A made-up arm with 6 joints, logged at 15 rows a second.
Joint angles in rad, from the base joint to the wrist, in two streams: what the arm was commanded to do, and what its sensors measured. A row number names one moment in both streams.
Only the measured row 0 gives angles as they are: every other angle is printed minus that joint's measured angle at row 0.
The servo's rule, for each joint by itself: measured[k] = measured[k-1] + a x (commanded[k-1-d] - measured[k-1]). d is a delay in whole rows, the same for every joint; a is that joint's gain. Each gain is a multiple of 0.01, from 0.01 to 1. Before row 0 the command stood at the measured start. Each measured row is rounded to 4 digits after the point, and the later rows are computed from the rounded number. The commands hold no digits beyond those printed.
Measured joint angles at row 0:
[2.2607 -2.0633 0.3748 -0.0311 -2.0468 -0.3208]
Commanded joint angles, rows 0 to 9:
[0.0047 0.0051 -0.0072 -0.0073 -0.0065 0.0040]
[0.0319 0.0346 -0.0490 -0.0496 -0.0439 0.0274]
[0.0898 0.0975 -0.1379 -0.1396 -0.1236 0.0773]
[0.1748 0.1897 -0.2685 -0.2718 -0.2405 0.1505]
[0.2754 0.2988 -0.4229 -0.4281 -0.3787 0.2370]
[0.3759 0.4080 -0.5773 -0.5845 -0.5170 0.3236]
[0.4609 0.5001 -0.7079 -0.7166 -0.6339 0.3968]
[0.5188 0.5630 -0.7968 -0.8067 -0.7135 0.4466]
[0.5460 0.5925 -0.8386 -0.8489 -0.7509 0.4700]
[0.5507 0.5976 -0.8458 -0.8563 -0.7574 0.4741]
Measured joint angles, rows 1 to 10:
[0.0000 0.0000 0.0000 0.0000 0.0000 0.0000]
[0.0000 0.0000 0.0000 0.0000 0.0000 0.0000]
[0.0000 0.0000 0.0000 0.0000 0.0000 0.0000]
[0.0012 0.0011 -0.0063 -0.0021 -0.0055 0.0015]
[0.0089 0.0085 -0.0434 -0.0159 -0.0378 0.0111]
[0.0291 0.0281 -0.1256 -0.0518 -0.1099 0.0356]
[0.0655 0.0637 -0.2499 -0.1156 -0.2196 0.0781]
[0.1180 0.1154 -0.4004 -0.2062 -0.3532 0.1369]
[0.1825 0.1798 -0.5543 -0.3159 -0.4908 0.2060]
[0.2521 0.2503 -0.6879 -0.4321 -0.6110 0.2766]
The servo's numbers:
d 3
a 0.25 0.22 0.87 0.29 0.84 0.37

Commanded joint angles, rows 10 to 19:
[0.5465 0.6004 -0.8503 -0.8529 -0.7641 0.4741]
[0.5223 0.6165 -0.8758 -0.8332 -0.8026 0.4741]
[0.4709 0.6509 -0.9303 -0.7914 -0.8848 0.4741]
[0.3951 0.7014 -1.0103 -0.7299 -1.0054 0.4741]
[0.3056 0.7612 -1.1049 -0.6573 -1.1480 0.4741]
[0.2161 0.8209 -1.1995 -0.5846 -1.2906 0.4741]
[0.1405 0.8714 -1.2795 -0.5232 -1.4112 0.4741]
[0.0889 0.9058 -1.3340 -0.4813 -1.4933 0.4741]
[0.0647 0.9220 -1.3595 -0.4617 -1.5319 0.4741]
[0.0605 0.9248 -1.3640 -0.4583 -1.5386 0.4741]
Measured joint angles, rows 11 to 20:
[0.3188 0.3191 -0.7826 -0.5407 -0.6971 0.3395]
[0.3756 0.3792 -0.8313 -0.6301 -0.7423 0.3878]
[0.4194 0.4272 -0.8439 -0.6957 -0.7550 0.4197]
[0.4512 0.4653 -0.8495 -0.7413 -0.7626 0.4398]
[0.4690 0.4986 -0.8724 -0.7680 -0.7962 0.4525]
[0.4695 0.5321 -0.9228 -0.7748 -0.8706 0.4605]
[0.4509 0.5693 -0.9989 -0.7618 -0.9838 0.4655]
[0.4146 0.6115 -1.0911 -0.7315 -1.1217 0.4687]
[0.3650 0.6576 -1.1854 -0.6889 -1.2636 0.4707]
[0.3089 0.7046 -1.2673 -0.6408 -1.3876 0.4720]

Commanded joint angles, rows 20 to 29:
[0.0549 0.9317 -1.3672 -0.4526 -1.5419 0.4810]
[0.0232 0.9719 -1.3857 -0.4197 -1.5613 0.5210]
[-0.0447 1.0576 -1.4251 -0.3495 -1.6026 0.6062]
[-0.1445 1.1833 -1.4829 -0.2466 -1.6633 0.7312]
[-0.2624 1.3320 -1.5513 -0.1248 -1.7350 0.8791]
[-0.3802 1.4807 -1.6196 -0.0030 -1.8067 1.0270]
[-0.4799 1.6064 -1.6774 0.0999 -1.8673 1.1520]
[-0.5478 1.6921 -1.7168 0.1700 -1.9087 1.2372]
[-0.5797 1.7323 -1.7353 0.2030 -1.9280 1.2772]
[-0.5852 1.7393 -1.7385 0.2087 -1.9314 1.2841]
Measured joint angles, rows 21 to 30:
[0.2539 0.7489 -1.3253 -0.5945 -1.4764 0.4728]
[0.2066 0.7870 -1.3551 -0.5560 -1.5230 0.4733]
[0.1701 0.8173 -1.3628 -0.5277 -1.5361 0.4736]
[0.1413 0.8425 -1.3666 -0.5059 -1.5410 0.4763]
[0.1118 0.8710 -1.3832 -0.4809 -1.5581 0.4928]
[0.0727 0.9121 -1.4197 -0.4428 -1.5955 0.5348]
[0.0184 0.9718 -1.4747 -0.3859 -1.6525 0.6075]
[-0.0518 1.0510 -1.5413 -0.3102 -1.7218 0.7080]
[-0.1339 1.1455 -1.6094 -0.2211 -1.7931 0.8260]
[-0.2204 1.2469 -1.6686 -0.1280 -1.8554 0.9466]

